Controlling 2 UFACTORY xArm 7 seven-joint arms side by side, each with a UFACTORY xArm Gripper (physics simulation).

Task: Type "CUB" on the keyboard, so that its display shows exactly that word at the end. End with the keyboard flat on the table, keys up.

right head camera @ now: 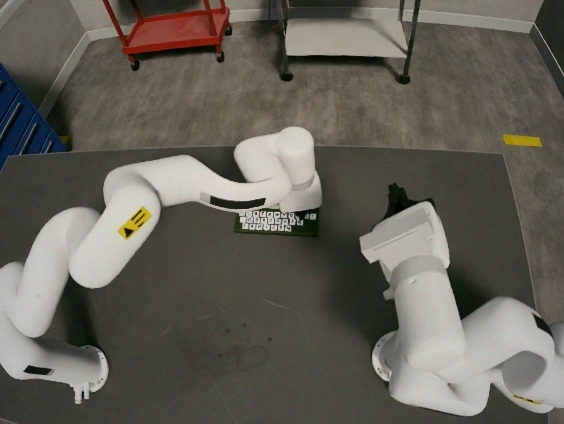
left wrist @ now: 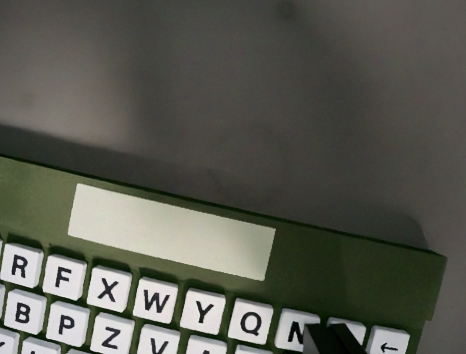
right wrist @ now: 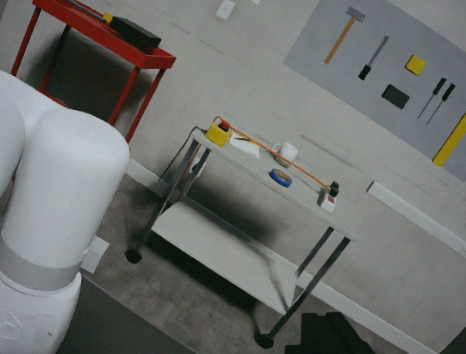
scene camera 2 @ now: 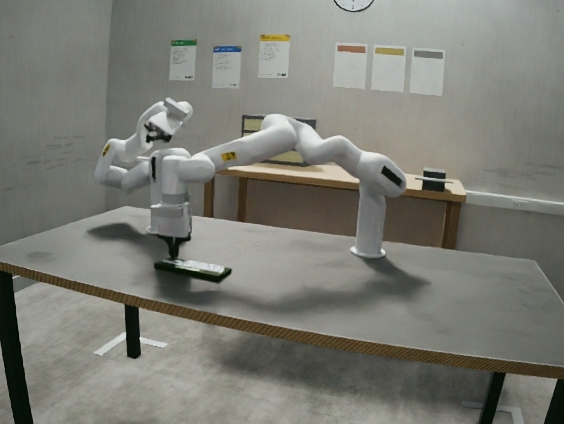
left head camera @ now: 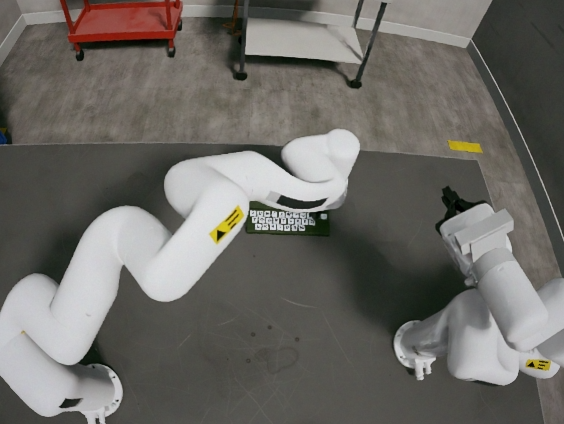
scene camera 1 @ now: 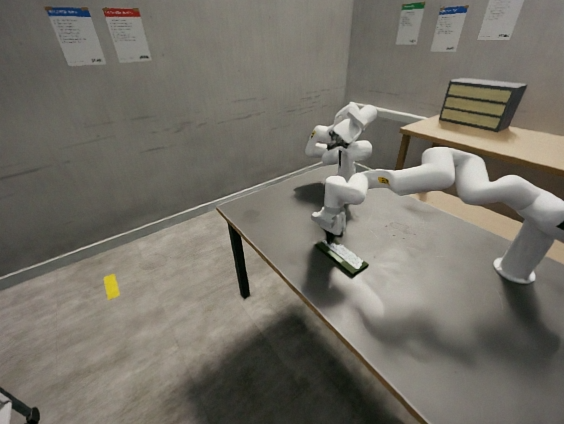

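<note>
The green keyboard (left head camera: 287,233) (right head camera: 277,232) (scene camera 1: 354,271) (scene camera 2: 195,272) (left wrist: 350,280) lies flat on the table, white keys up. Its pale display (left wrist: 170,232) shows no letters in the left wrist view. My left gripper (scene camera 1: 329,241) (scene camera 2: 173,256) (left wrist: 325,328) is shut and empty, pointing down. Its fingertips are at the top-row key between the N key (left wrist: 289,332) and the arrow key (left wrist: 389,346); they hide that key's letter, and I cannot tell if it is pressed. My right gripper (left head camera: 446,190) (right head camera: 394,187) looks shut and empty, raised away from the keyboard on the right.
The left arm (left head camera: 195,250) (right head camera: 120,225) reaches across the table and covers part of the keyboard in both head views. The right arm (left head camera: 510,290) (right head camera: 430,310) is folded at the right. A red cart (left head camera: 120,36) and a grey cart (left head camera: 300,56) stand beyond the table.
</note>
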